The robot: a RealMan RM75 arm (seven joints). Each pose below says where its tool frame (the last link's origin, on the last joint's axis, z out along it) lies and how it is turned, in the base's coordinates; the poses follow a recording.
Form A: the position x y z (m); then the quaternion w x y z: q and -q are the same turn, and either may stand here.
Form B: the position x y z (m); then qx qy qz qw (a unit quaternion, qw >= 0). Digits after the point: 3 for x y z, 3 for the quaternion.
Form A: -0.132, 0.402, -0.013, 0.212, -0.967, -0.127, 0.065
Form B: -0.132, 0.402, -0.013, -0.967, -0.127, 0.065, 0.212
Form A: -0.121, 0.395, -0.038, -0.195, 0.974, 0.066, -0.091
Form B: -0.121, 0.395, -0.038, -0.974, -0.066, 0.091, 0.195
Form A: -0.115, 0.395, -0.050, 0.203, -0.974, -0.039, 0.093
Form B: -0.115, 0.395, -0.050, -0.974, -0.039, 0.093, 0.203
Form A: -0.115, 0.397, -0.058, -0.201, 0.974, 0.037, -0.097
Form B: -0.115, 0.397, -0.058, -0.974, -0.037, 0.097, 0.201
